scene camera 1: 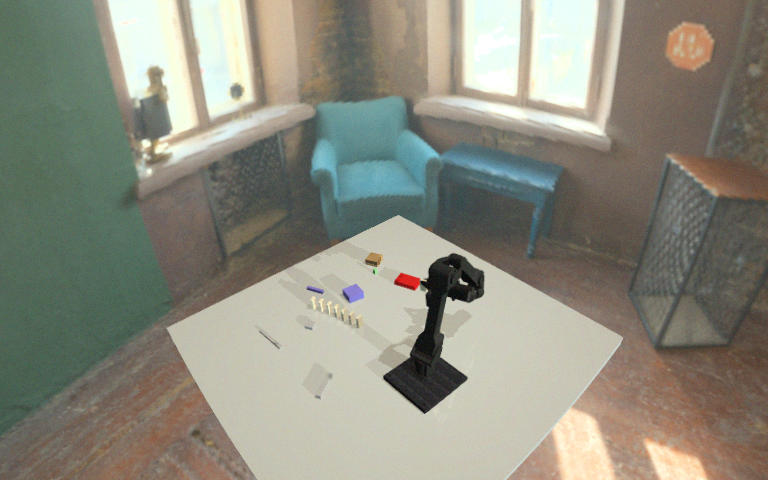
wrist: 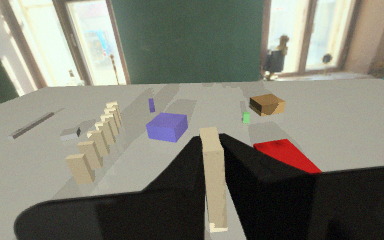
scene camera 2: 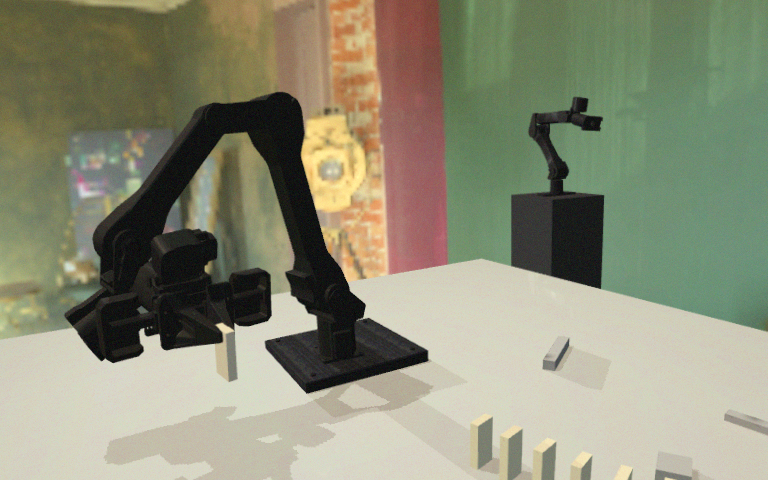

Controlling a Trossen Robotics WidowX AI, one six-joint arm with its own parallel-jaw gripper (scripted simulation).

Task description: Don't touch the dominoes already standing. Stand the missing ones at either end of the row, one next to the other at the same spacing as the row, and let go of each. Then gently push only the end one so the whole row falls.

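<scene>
My gripper (scene camera 2: 227,336), (wrist: 209,142) holds a cream domino (scene camera 2: 225,353). Red block (wrist: 283,150) in sight; out of frame in scene camera 2.
</scene>
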